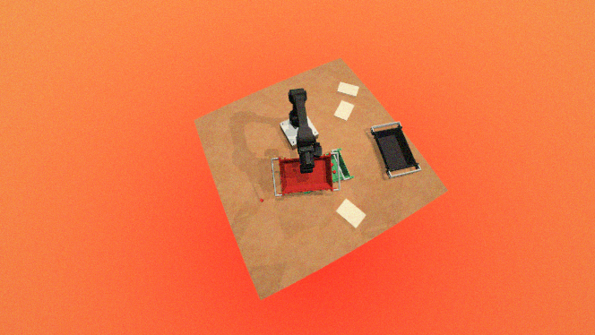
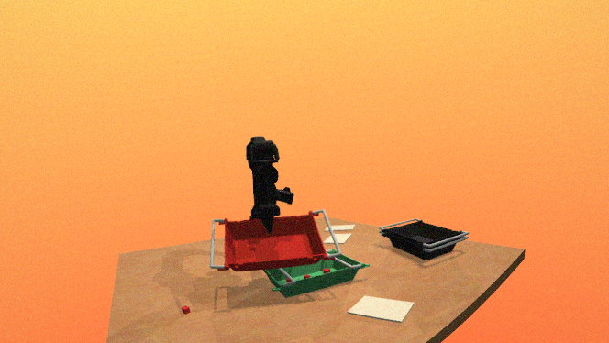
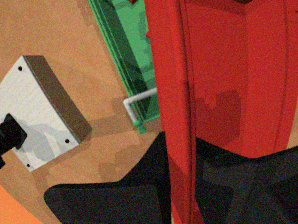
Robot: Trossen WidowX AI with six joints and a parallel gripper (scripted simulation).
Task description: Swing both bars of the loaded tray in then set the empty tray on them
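My gripper tip is now 70 mm short of the red tray, 50 mm to the left of it and 10 mm above it. Round my gripper tip: red block: 320 mm to the right, 170 mm below, 20 mm behind.
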